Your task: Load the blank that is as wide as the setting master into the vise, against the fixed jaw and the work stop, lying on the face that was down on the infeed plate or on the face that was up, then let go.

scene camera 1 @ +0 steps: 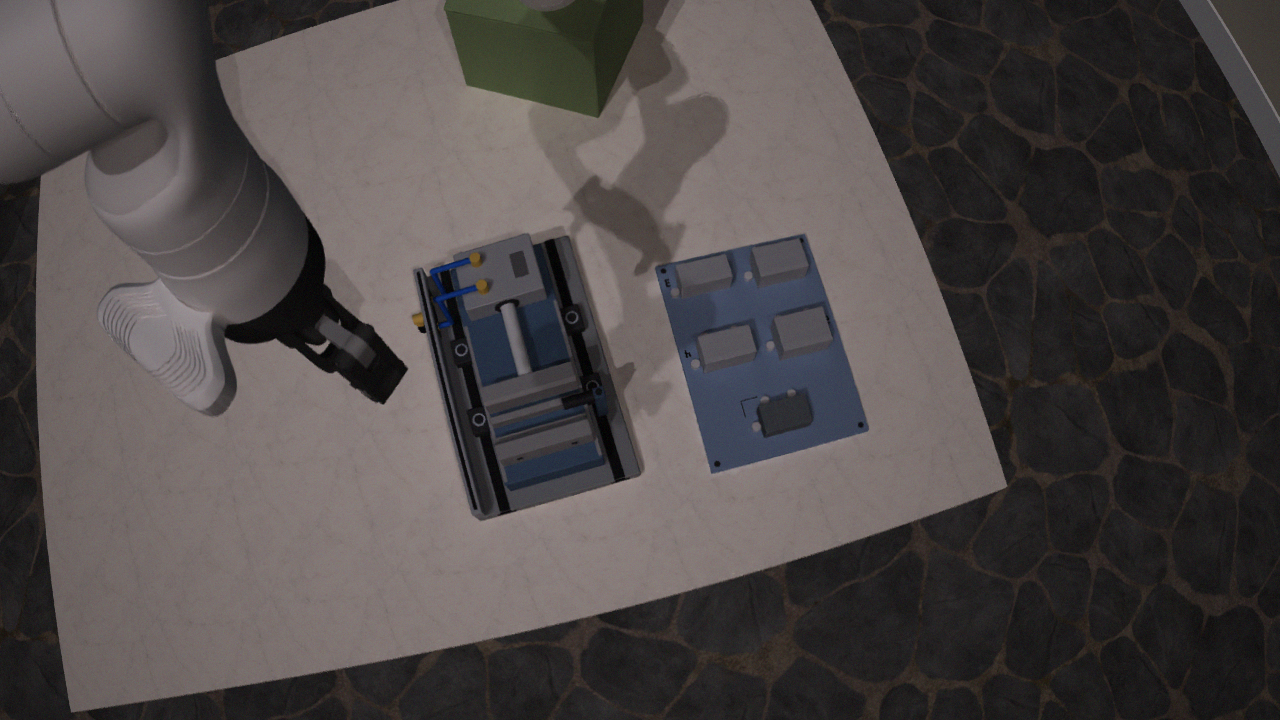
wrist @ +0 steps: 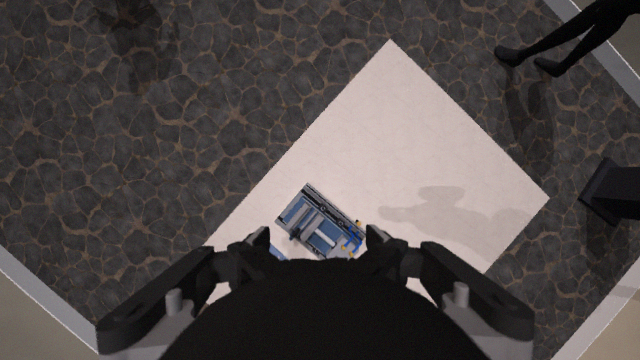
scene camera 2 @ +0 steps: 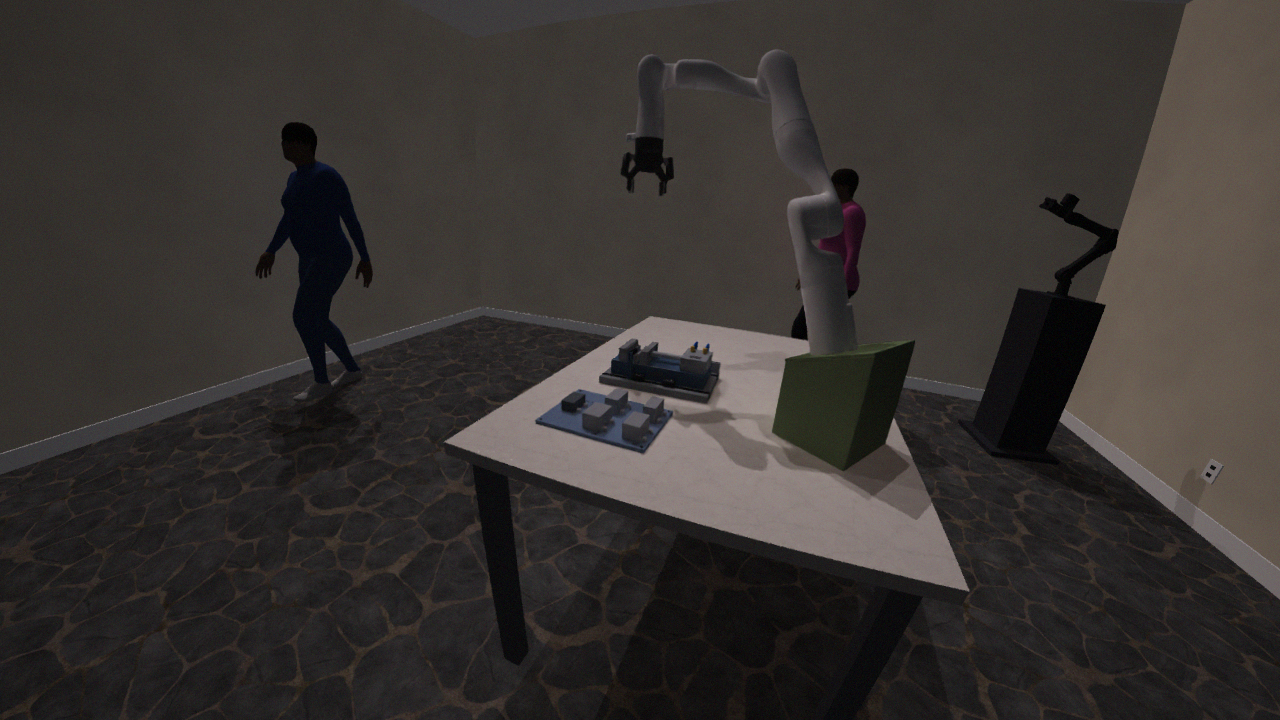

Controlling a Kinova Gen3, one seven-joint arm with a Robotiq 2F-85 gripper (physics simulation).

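Seen in the pictures: gripper, between the fingertips: [scene camera 1: 326, 348] [wrist: 318, 236] [scene camera 2: 646, 194]; arm's base, origin of its link: [scene camera 2: 832, 351].
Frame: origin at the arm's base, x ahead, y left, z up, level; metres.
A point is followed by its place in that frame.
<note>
My gripper [scene camera 1: 386, 383] [scene camera 2: 646, 189] @[y -0.294, x 0.492, z 0.301 m] [wrist: 318, 236] @[y -0.294, x 0.492, z 0.301 m] is open and empty, high above the table, left of the vise in scene camera 1. The vise [scene camera 1: 532, 386] @[y -0.184, x 0.438, z -0.105 m] [scene camera 2: 662, 368] @[y -0.129, x 0.382, z -0.141 m] [wrist: 322, 227] @[y -0.202, x 0.399, z -0.141 m] has grey jaws across a blue body; no blank shows between them. A dark rod with a blue holder [scene camera 1: 597, 399] @[y -0.126, x 0.475, z -0.109 m] sits at the jaws' right end, perhaps the work stop. The blue infeed plate [scene camera 1: 760, 385] @[y 0.057, x 0.508, z -0.193 m] [scene camera 2: 554, 419] @[y 0.137, x 0.568, z -0.193 m] bears light grey blanks [scene camera 1: 702, 274] @[y 0.041, x 0.370, z -0.157 m] [scene camera 1: 778, 262] @[y 0.130, x 0.389, z -0.157 m] [scene camera 1: 726, 347] @[y 0.031, x 0.461, z -0.157 m] [scene camera 1: 802, 331] @[y 0.119, x 0.476, z -0.157 m] and a smaller dark grey block [scene camera 1: 785, 414] @[y 0.063, x 0.555, z -0.168 m] [scene camera 2: 572, 402] @[y 0.091, x 0.544, z -0.168 m], perhaps the setting master. Widths are hard to compare.
The vise and plate stand side by side on the pale table [scene camera 1: 268, 555] @[y -0.565, x 0.484, z -0.201 m] [scene camera 2: 760, 483] @[y 0.221, x 0.126, z -0.201 m] [wrist: 390, 125] @[y -0.658, x 0.397, z -0.201 m]. A green block-shaped base [scene camera 1: 537, 53] @[y -0.039, x 0.047, z -0.082 m] [scene camera 2: 841, 402] @[y 0.110, x -0.010, z -0.067 m] stands under the arm. Blue clamp-like parts with yellow knobs [scene camera 1: 481, 286] @[y -0.197, x 0.316, z -0.091 m] rise from the vise's rear end. Two people stand beyond the table.
</note>
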